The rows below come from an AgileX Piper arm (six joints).
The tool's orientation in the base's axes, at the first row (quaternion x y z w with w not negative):
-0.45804 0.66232 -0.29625 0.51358
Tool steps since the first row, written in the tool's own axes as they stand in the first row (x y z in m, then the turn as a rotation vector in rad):
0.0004 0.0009 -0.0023 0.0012 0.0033 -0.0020
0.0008 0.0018 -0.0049 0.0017 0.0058 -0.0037
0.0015 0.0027 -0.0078 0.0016 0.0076 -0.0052
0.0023 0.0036 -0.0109 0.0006 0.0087 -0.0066
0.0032 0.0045 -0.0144 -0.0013 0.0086 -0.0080
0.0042 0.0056 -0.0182 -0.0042 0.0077 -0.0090
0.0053 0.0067 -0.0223 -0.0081 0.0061 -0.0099
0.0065 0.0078 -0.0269 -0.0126 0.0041 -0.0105
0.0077 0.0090 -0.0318 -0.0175 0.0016 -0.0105
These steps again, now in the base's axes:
-0.0025 -0.0002 -0.0003 -0.0030 0.0001 -0.0027
-0.0053 -0.0004 -0.0004 -0.0054 0.0005 -0.0046
-0.0083 -0.0009 -0.0006 -0.0073 0.0012 -0.0057
-0.0116 -0.0015 -0.0008 -0.0089 0.0025 -0.0058
-0.0152 -0.0022 -0.0009 -0.0101 0.0040 -0.0045
-0.0192 -0.0030 -0.0011 -0.0107 0.0062 -0.0023
-0.0235 -0.0039 -0.0013 -0.0108 0.0091 0.0010
-0.0283 -0.0049 -0.0014 -0.0106 0.0123 0.0047
-0.0334 -0.0059 -0.0015 -0.0096 0.0158 0.0089

